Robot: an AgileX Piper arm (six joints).
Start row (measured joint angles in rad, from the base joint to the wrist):
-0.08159, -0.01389, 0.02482, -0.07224, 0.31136, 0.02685
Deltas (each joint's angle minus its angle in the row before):
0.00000, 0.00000, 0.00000, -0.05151, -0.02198, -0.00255
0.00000, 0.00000, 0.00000, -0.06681, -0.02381, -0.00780
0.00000, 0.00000, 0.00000, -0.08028, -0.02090, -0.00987
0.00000, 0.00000, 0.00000, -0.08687, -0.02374, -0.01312
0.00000, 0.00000, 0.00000, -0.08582, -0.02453, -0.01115
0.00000, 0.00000, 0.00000, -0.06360, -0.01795, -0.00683
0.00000, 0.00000, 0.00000, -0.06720, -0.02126, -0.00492
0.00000, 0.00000, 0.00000, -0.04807, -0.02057, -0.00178
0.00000, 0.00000, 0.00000, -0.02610, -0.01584, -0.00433
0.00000, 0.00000, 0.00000, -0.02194, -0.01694, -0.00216
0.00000, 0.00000, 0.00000, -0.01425, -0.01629, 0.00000
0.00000, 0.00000, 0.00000, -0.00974, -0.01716, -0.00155
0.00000, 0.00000, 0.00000, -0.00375, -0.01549, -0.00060
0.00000, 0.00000, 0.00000, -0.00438, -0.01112, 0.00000
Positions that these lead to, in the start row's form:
-0.08159, -0.01389, 0.02482, -0.12375, 0.28938, 0.02430
-0.08159, -0.01389, 0.02482, -0.19056, 0.26557, 0.01650
-0.08159, -0.01389, 0.02482, -0.27084, 0.24467, 0.00663
-0.08159, -0.01389, 0.02482, -0.35771, 0.22093, -0.00649
-0.08159, -0.01389, 0.02482, -0.44353, 0.19640, -0.01764
-0.08159, -0.01389, 0.02482, -0.50713, 0.17845, -0.02447
-0.08159, -0.01389, 0.02482, -0.57433, 0.15719, -0.02939
-0.08159, -0.01389, 0.02482, -0.62240, 0.13662, -0.03117
-0.08159, -0.01389, 0.02482, -0.64850, 0.12078, -0.03550
-0.08159, -0.01389, 0.02482, -0.67044, 0.10384, -0.03766
-0.08159, -0.01389, 0.02482, -0.68469, 0.08755, -0.03766
-0.08159, -0.01389, 0.02482, -0.69443, 0.07039, -0.03921
-0.08159, -0.01389, 0.02482, -0.69818, 0.05490, -0.03981
-0.08159, -0.01389, 0.02482, -0.70256, 0.04378, -0.03981

